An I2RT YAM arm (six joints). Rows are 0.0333 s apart.
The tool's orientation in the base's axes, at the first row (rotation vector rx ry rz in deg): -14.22 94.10 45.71
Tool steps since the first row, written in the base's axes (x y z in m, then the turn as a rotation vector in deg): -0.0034 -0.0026 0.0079 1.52 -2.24 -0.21; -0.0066 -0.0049 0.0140 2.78 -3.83 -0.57; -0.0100 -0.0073 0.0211 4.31 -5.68 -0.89; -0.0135 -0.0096 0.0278 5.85 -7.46 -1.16; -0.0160 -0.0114 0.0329 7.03 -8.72 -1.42; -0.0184 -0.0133 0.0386 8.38 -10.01 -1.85; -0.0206 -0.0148 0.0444 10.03 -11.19 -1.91; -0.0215 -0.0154 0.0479 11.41 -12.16 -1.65; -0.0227 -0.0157 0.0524 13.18 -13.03 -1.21
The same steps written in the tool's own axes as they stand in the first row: -0.0072 0.0029 -0.0045 -0.77 -2.60 -0.19; -0.0127 0.0052 -0.0086 -1.17 -4.62 -0.17; -0.0192 0.0079 -0.0130 -1.73 -6.97 -0.11; -0.0252 0.0106 -0.0174 -2.33 -9.26 0.01; -0.0298 0.0125 -0.0206 -2.71 -10.96 0.16; -0.0350 0.0145 -0.0239 -2.98 -12.84 0.43; -0.0403 0.0168 -0.0267 -3.64 -14.67 1.00; -0.0435 0.0181 -0.0279 -4.48 -16.08 1.47; -0.0474 0.0202 -0.0291 -5.56 -17.57 2.31
